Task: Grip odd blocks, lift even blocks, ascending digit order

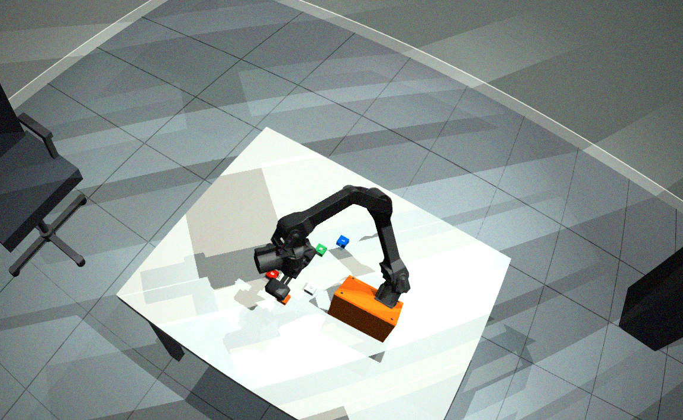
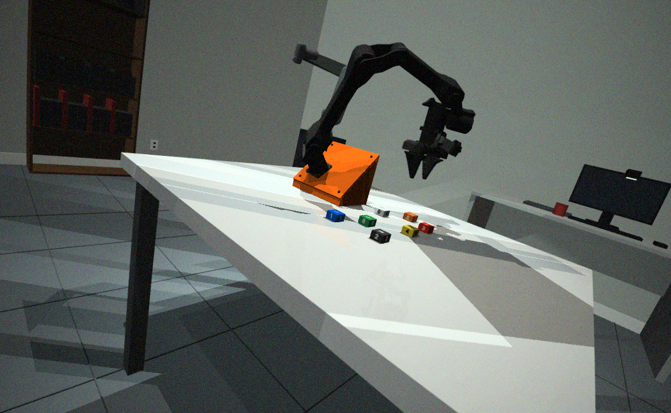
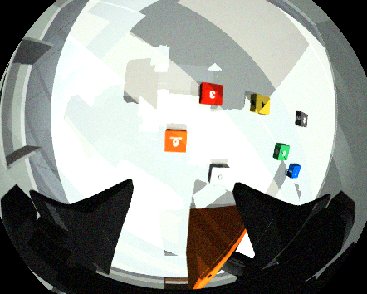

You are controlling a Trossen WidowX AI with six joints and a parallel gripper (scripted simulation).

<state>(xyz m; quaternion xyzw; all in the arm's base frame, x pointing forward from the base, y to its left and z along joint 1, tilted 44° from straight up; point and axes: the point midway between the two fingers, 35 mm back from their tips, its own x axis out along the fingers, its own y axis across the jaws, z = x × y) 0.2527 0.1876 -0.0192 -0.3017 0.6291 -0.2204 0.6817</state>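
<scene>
The white block marked 0 is 40 mm behind my gripper tip, 70 mm to the right of it and 120 mm below it. From my gripper tip the other things lie so: red block marked 3: 90 mm ahead, 30 mm to the right, 120 mm below; then yellow block: 90 mm ahead, 130 mm to the right, 120 mm below; then orange block: 10 mm ahead, 10 mm to the left, 120 mm below.
</scene>
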